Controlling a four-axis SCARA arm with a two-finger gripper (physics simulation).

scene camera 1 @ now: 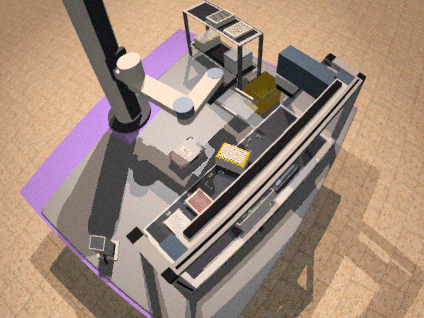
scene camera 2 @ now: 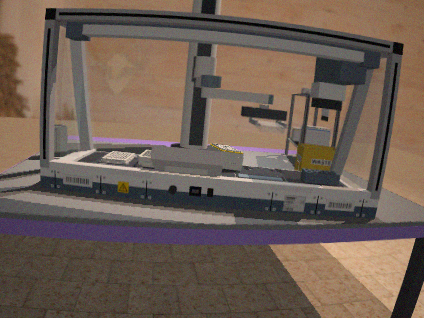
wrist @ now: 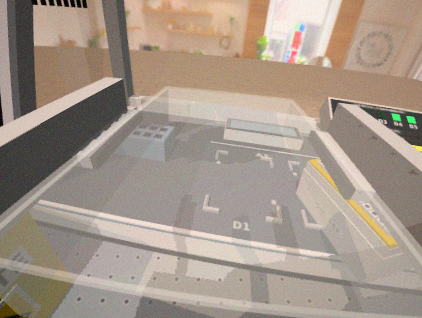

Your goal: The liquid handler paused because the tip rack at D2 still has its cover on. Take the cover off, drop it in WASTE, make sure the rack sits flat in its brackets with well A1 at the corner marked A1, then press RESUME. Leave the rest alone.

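Frame: origin at the arm's base, x back, y left, z down, level; metres.
Where they show: gripper, fingertip midpoint: (scene camera 1: 245,108) (scene camera 2: 271,124) (wrist: 227,109); arm's base, origin of the base link: (scene camera 1: 129,114).
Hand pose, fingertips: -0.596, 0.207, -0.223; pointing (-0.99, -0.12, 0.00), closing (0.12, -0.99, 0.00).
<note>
Each offset is from my fingertips to the top centre of the thing, as dx, dy, dz. "spot": to the spot under its first point.
My gripper (scene camera 2: 265,119) (wrist: 227,109) is shut on the clear cover (scene camera 1: 239,106) (scene camera 2: 270,125), held in the air above deck level. In scene camera 1 the cover overlaps the left side of the yellow WASTE bin {+0.031, +0.235, +0.075} (scene camera 1: 262,94) (scene camera 2: 315,159) (wrist: 37,260); in the wrist view the bin is at lower left, seen through the cover. The yellow-rimmed tip rack (scene camera 1: 233,155) (scene camera 2: 226,148) (wrist: 332,210) has its tips uncovered and looks tilted in scene camera 2. Its A1 corner cannot be read. The console screen {spot: -0.234, -0.364, +0.081} (wrist: 400,120) shows green slot marks; the RESUME button cannot be made out.
A red rack {-0.066, -0.422, +0.127} (scene camera 1: 199,201) and a white rack {-0.043, -0.544, +0.144} (scene camera 1: 177,221) stand farther along the deck. A gantry beam (scene camera 1: 265,156) spans above it. The pipette head (scene camera 2: 328,92) hangs over the bin side. A blue block (wrist: 150,142) and a trough (wrist: 262,132) lie near empty D1 brackets.
</note>
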